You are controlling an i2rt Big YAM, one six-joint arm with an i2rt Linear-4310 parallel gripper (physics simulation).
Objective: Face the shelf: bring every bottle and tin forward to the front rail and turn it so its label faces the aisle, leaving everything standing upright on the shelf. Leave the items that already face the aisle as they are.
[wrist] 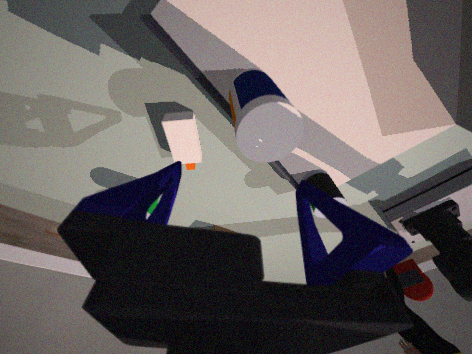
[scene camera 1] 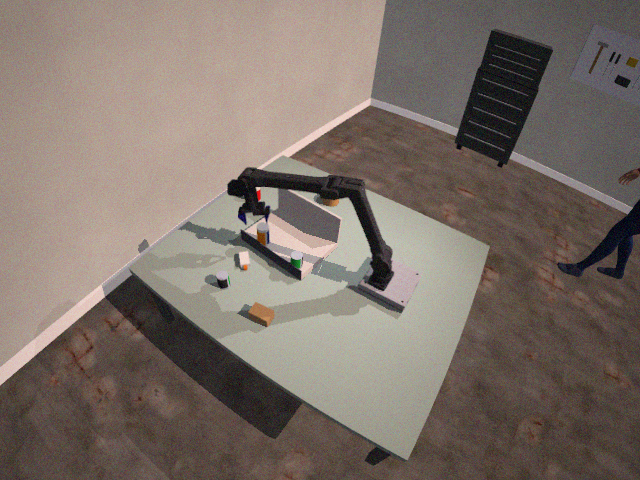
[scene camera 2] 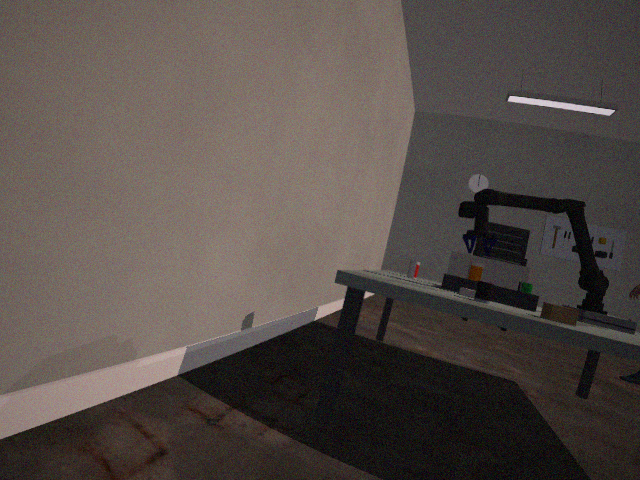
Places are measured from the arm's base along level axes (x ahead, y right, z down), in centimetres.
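Pixels of known places: gripper, fingertip midpoint: [wrist: 241,177] [scene camera 1: 256,223] [scene camera 2: 478,254]; arm's base at its link origin: [wrist: 428,216] [scene camera 1: 380,278] [scene camera 2: 591,311].
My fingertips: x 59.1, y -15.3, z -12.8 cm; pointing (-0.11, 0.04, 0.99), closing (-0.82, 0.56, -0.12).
Observation:
For each thing: its top centre in the pictures, then the offset to it from my fingertips. "spot": a spot on its surface instead.
- grey top at a spot on its surface: [wrist: 270,131] spot: dx -0.6, dy +3.4, dz +3.5 cm
- white box with an orange tip, top centre: [wrist: 184,149] [scene camera 2: 473,290] [scene camera 1: 244,259] dx +0.1, dy -10.4, dz +15.3 cm
- orange-brown block at its top centre: [scene camera 2: 561,306] [scene camera 1: 261,311] dx -25.5, dy -29.6, dz +13.1 cm
- white item at its top centre: [scene camera 2: 415,261] [scene camera 1: 255,186] dx +27.2, dy +30.6, dz +8.5 cm
The shelf is a pale tray with a dark front rail [scene camera 1: 269,256] [scene camera 2: 509,298] [wrist: 200,79]. An orange and navy bottle with a grey top [scene camera 1: 263,234] [scene camera 2: 475,272] [wrist: 270,131] stands upright in it, close behind the rail; in the wrist view its navy side shows, with a sliver of orange toward the rail. A green tin [scene camera 1: 296,260] [scene camera 2: 526,287] stands at the shelf end nearer the arm's base. My gripper [scene camera 1: 255,220] [scene camera 2: 478,252] [wrist: 241,177] is open and empty, above the bottle and clear of it. One finger partly hides the tin in the wrist view.
Outside the rail lie a white box with an orange tip [scene camera 1: 244,258] [scene camera 2: 467,292] [wrist: 183,140], a black and green tin [scene camera 1: 222,279] and an orange-brown block [scene camera 1: 261,314] [scene camera 2: 559,313]. A red and white item [scene camera 1: 257,194] [scene camera 2: 417,269] stands past the shelf's far end. A tall back panel [scene camera 1: 310,215] borders the shelf.

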